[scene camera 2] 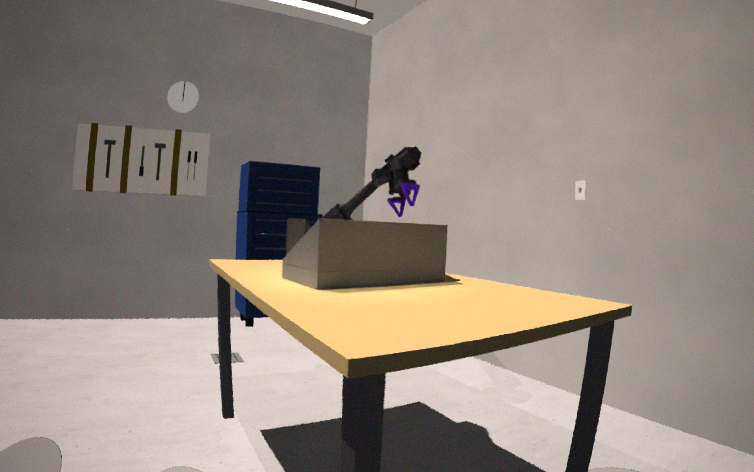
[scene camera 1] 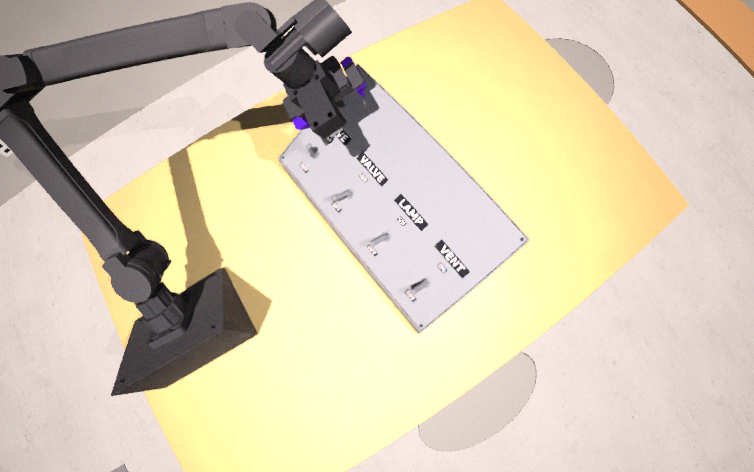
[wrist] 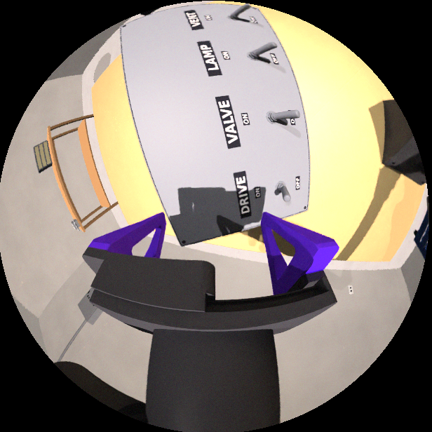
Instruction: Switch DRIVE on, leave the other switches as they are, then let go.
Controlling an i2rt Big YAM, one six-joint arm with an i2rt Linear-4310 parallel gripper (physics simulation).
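Where they show: gripper, fingertip midpoint: (scene camera 2: pixel 405 211) (scene camera 1: pixel 341 108); arm's base, origin of the base link: (scene camera 1: pixel 174 323).
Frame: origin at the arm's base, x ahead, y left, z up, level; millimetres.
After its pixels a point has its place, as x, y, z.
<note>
A grey sloped panel (scene camera 1: pixel 428 161) {592, 51, 72} (scene camera 2: pixel 383 253) {629, 48, -5} (wrist: pixel 165 125) carries four toggle switches; its face is hidden in scene camera 2. The DRIVE switch (scene camera 1: pixel 312 149) {407, 202, 27} (wrist: pixel 283 192) leans to its ON side, unlike the others. The VALVE switch (scene camera 1: pixel 341 195) {419, 84, 16} (wrist: pixel 285 116), LAMP switch (scene camera 1: pixel 378 239) {444, -30, 16} (wrist: pixel 264 51) and VENT switch (scene camera 1: pixel 419 286) {472, -146, 15} (wrist: pixel 241 13) lean to OFF. My gripper (scene camera 1: pixel 331 105) {480, 196, 133} (scene camera 2: pixel 405 209) {480, 196, 133} (wrist: pixel 213 217) is open and empty, raised above the panel's DRIVE end, apart from the DRIVE lever. It partly covers the DRIVE label in scene camera 1.
The panel stands on a yellow table (scene camera 1: pixel 584 166) {1025, -63, -106} (scene camera 2: pixel 445 322) {1102, -30, -106} (wrist: pixel 345 150). The arm's dark base (scene camera 1: pixel 189 345) {53, -73, 83} stands on the robot side of the panel. A blue cabinet (scene camera 2: pixel 281 189) stands behind the table. An orange wooden frame (wrist: pixel 93 162) shows at the wrist view's left.
</note>
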